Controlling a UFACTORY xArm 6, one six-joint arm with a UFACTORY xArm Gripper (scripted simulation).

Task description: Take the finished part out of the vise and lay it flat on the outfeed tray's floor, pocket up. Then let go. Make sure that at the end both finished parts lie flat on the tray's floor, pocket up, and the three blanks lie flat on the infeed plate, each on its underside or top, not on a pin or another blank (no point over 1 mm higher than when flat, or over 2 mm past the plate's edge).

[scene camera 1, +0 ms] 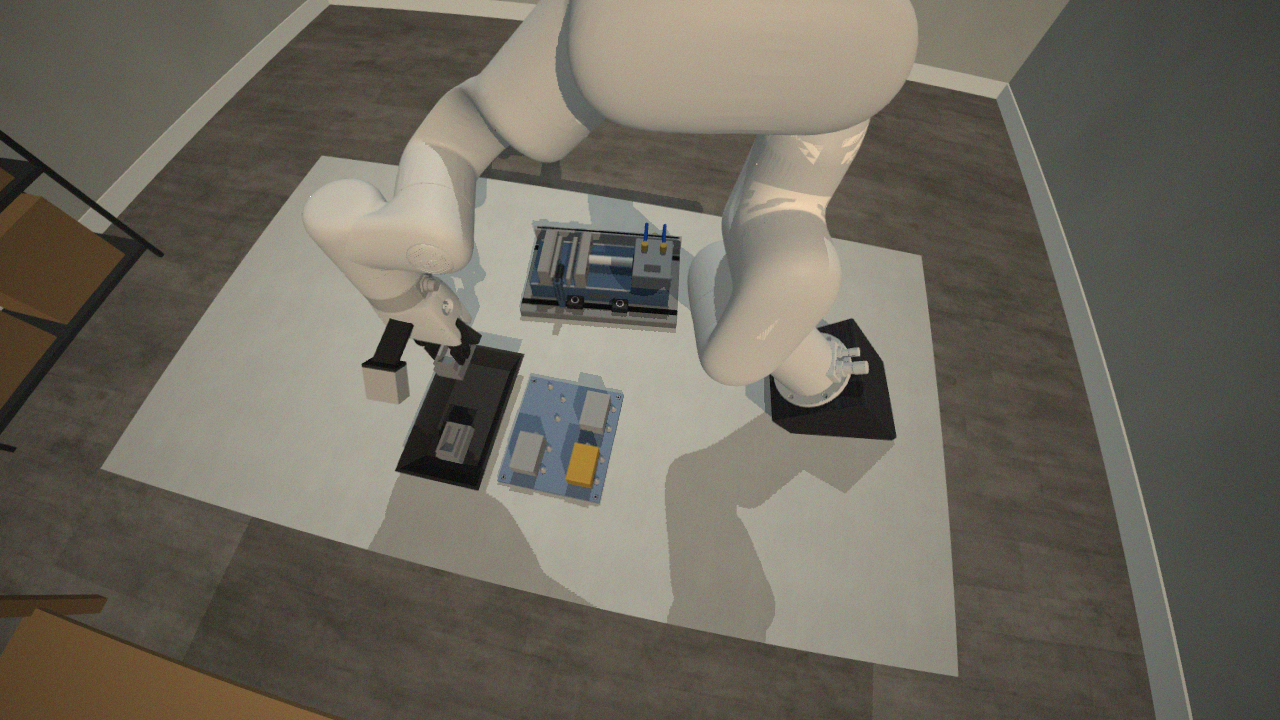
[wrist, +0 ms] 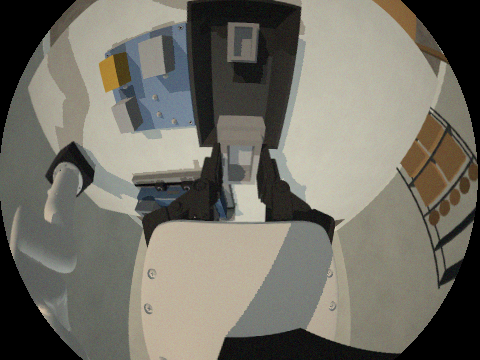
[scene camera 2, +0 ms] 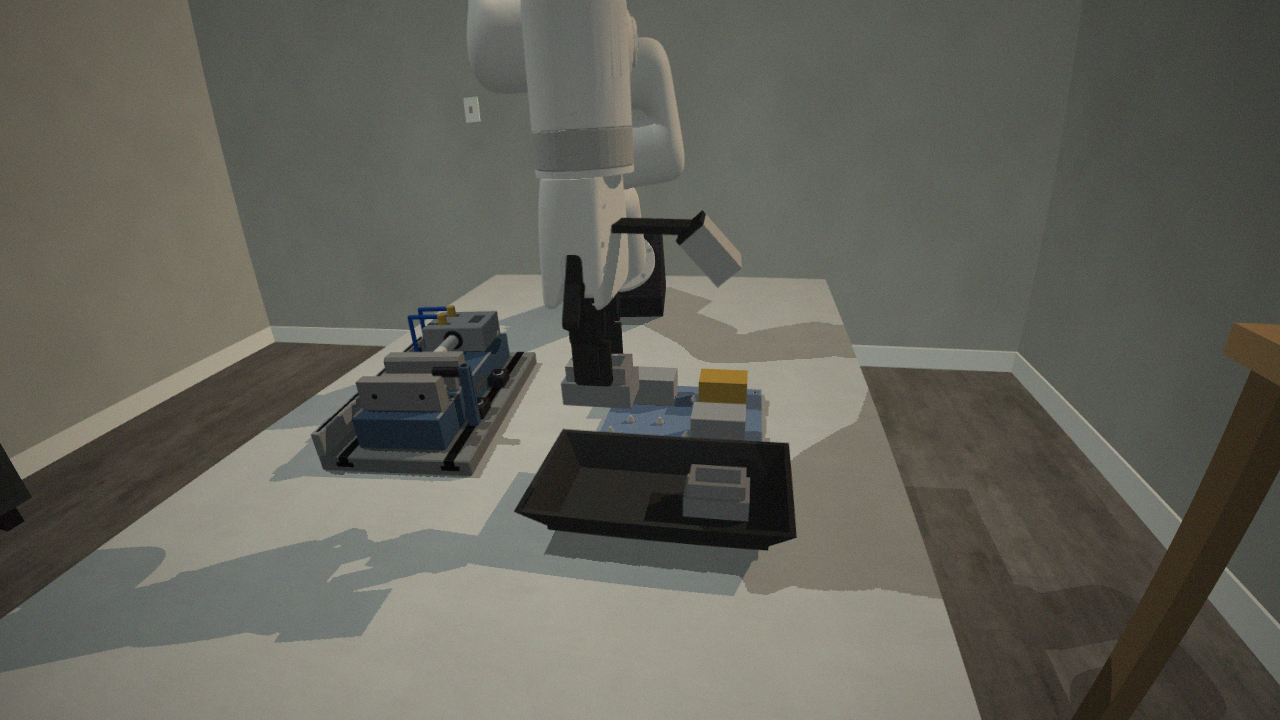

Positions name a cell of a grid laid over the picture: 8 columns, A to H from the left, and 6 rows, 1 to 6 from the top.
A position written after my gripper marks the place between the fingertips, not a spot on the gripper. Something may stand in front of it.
Note:
I see my gripper (scene camera 2: D4), a yellow block (scene camera 2: E4) and a blue vise (scene camera 2: C4).
The yellow block is seen too in scene camera 1 (scene camera 1: D4) and in the wrist view (wrist: B2). My gripper shows as well in scene camera 1 (scene camera 1: C3) and in the wrist view (wrist: E3). The blue vise also shows in scene camera 1 (scene camera 1: D3) and in the wrist view (wrist: C4).

